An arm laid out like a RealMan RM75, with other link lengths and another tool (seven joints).
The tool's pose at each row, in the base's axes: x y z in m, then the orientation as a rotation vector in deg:
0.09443, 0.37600, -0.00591, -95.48, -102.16, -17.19
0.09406, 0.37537, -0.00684, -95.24, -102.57, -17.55
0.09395, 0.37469, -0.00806, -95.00, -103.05, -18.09
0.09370, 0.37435, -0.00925, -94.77, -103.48, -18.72
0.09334, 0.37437, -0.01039, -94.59, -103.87, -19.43
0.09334, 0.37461, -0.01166, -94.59, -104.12, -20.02
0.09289, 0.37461, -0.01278, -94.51, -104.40, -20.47
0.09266, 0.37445, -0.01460, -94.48, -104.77, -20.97
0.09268, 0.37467, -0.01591, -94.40, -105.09, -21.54
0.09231, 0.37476, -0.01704, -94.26, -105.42, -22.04
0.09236, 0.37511, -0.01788, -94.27, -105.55, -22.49
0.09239, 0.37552, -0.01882, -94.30, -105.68, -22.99
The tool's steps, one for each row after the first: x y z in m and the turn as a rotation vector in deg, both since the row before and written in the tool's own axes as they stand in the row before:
-0.00108, -0.00020, 0.00044, -0.18, 0.00, -0.43
-0.00128, 0.00011, 0.00055, -0.31, 0.02, -0.52
-0.00100, 0.00001, 0.00077, -0.35, 0.09, -0.51
-0.00069, -0.00006, 0.00098, -0.42, 0.12, -0.49
-0.00059, 0.00034, 0.00110, -0.42, 0.08, -0.29
-0.00069, -0.00018, 0.00097, -0.30, 0.04, -0.31
-0.00125, 0.00015, 0.00134, -0.38, -0.03, -0.35
-0.00064, 0.00033, 0.00112, -0.38, 0.05, -0.36
-0.00063, -0.00012, 0.00101, -0.31, 0.05, -0.38
-0.00025, 0.00027, 0.00083, -0.31, 0.08, -0.18
-0.00027, 0.00027, 0.00095, -0.36, 0.09, -0.19

